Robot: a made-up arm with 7 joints.
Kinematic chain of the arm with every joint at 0, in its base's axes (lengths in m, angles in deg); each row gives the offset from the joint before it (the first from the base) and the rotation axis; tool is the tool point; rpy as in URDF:
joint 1: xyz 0 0 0 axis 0.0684 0.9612 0.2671
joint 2: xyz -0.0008 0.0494 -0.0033 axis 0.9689 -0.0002 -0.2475
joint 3: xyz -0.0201 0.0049 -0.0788 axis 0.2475 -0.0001 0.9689
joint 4: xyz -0.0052 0 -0.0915 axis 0.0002 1 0
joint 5: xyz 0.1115 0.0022 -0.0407 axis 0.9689 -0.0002 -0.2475
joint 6: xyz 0.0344 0 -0.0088 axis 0.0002 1 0
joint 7: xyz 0.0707 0 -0.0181 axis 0.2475 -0.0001 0.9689
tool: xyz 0 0 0 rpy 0 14.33 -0.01
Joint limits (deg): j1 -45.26..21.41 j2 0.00..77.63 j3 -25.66..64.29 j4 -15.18..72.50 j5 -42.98..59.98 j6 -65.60..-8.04 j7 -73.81..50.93
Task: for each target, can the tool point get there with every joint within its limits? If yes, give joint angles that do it. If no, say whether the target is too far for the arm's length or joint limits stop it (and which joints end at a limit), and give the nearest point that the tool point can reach.
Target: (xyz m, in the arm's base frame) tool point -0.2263 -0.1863 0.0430
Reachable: no: joint limits stop it (at a limit: joint 1, joint 2, joint 3, joint 4, joint 5, joint 6) | nearest point 0.0664 -0.0643 -0.1739 | short by 0.384 m
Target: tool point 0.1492 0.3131 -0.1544
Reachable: yes | joints 0.03 61.59 13.98 46.74 22.28 -54.97 32.01
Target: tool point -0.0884 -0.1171 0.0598
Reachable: no: joint limits stop it (at a limit: joint 1, joint 2, joint 3, joint 4, joint 6) | nearest point 0.1569 -0.0929 -0.0033 | short by 0.254 m
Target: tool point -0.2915 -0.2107 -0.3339
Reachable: no: too far | nearest point -0.1462 -0.0340 -0.3227 | short by 0.229 m
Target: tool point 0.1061 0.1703 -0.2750
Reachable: yes | joints 12.05 32.70 -10.91 21.43 -29.77 -36.71 -20.75
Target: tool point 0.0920 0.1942 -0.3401
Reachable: yes | joints -4.67 10.46 31.46 50.56 15.89 -17.80 0.58
